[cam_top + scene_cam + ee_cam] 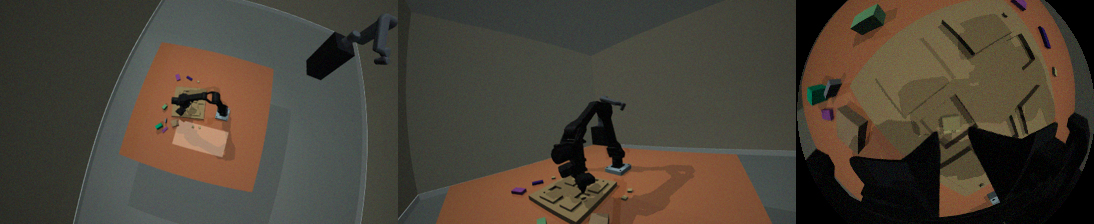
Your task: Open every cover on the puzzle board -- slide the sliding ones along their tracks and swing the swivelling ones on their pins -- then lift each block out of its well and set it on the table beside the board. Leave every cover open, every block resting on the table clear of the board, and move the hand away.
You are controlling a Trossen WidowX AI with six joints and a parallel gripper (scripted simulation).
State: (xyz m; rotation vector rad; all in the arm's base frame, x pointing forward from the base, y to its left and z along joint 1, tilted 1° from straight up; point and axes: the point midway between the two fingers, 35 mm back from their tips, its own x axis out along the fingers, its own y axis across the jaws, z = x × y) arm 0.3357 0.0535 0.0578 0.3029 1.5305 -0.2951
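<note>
Right now the tan puzzle board is 6 cm to the right of my gripper tip, 3 cm below it and 1 cm behind it. Also, from my gripper tip: dark purple block 32 cm to the right, 6 cm ahead, 4 cm below.
</note>
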